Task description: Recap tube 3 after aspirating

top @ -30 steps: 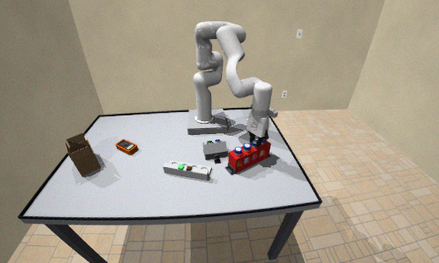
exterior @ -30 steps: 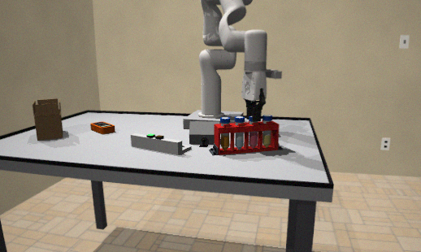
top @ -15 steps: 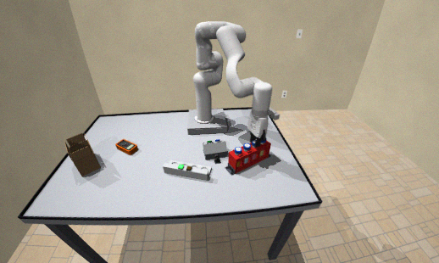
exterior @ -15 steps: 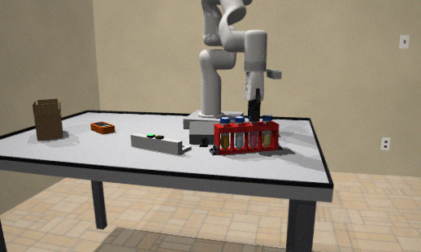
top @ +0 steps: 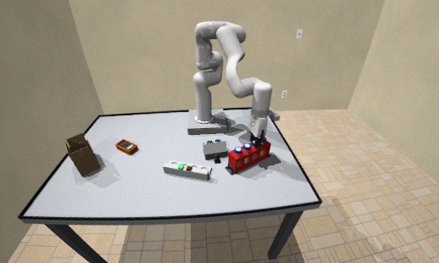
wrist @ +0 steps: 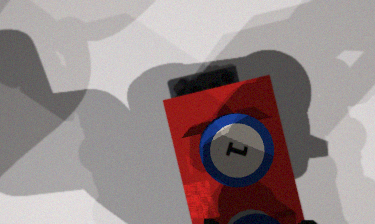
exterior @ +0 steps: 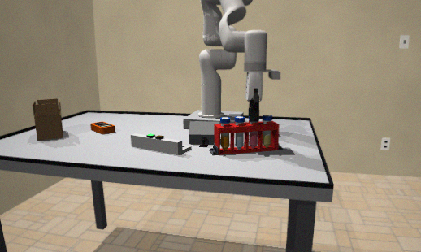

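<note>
My gripper is now 220 mm to the left of the green key, 90 mm past it and 60 mm above it. Round my hand: blue key: 180 mm to the right, 100 mm behind, 60 mm below; grey key housing: 200 mm to the right, 80 mm behind, 70 mm below; orange device: 700 mm to the right, 150 mm behind, 110 mm below.
</note>
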